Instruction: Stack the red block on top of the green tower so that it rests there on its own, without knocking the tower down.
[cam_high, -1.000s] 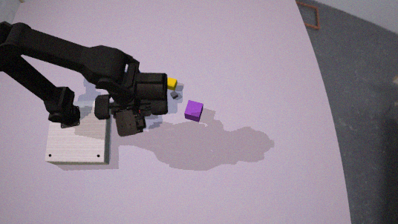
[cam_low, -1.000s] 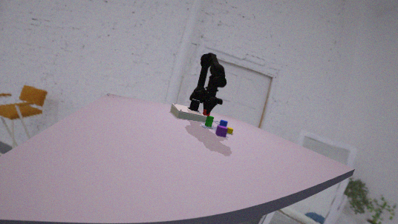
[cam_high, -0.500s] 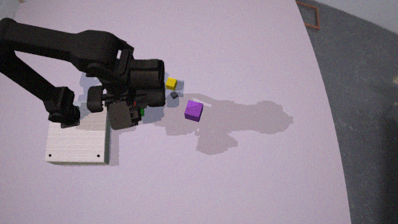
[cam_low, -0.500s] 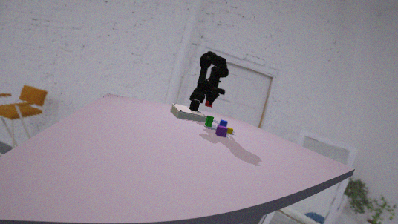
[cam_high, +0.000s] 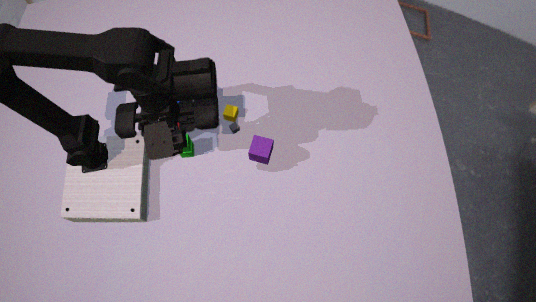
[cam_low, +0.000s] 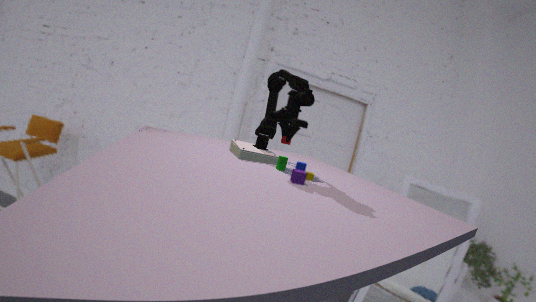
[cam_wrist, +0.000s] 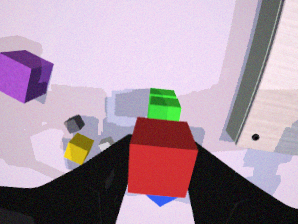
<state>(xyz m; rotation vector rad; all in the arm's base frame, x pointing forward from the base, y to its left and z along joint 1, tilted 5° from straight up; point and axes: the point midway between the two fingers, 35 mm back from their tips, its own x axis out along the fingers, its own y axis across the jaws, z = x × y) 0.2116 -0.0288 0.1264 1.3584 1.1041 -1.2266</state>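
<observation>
The blue block lies 13 cm to the left of my gripper tip and 10 cm below it. Also, from my gripper tip: red block: 1 cm above; small grey block: 12 cm below, 11 cm ahead, 4 cm to the left; yellow block: 11 cm below, 11 cm ahead, 8 cm to the left.
</observation>
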